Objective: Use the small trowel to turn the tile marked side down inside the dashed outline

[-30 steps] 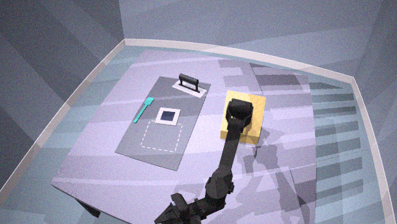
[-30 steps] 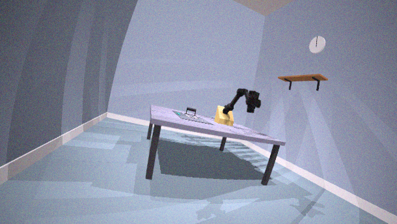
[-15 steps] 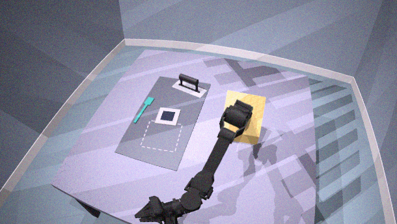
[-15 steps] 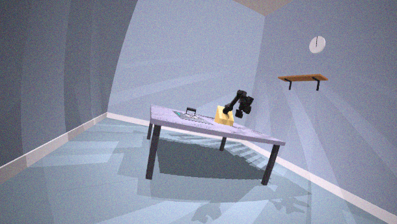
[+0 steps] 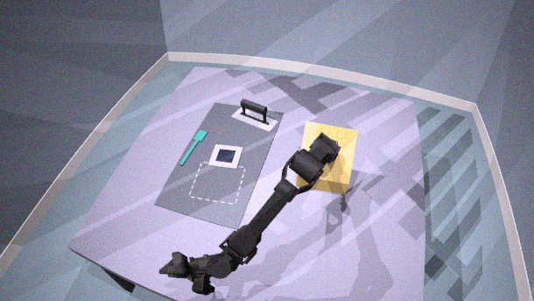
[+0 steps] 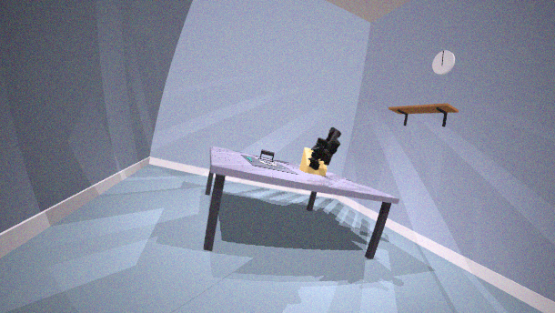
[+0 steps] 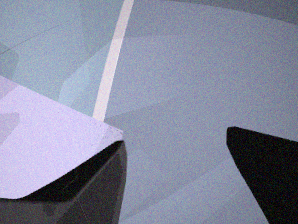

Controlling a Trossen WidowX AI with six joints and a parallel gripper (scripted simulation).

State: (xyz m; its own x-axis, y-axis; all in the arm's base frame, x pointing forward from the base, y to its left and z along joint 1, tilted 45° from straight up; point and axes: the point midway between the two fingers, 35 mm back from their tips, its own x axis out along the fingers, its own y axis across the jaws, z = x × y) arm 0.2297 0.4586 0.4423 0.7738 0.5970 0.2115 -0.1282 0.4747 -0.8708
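My gripper tip is 61 cm to the left of the teal trowel, 28 cm short of it and 15 cm above it. Round my gripper tip: tile 60 cm to the right, 15 cm below, 12 cm ahead; then grey mat 61 cm to the right, 18 cm below, 14 cm ahead.
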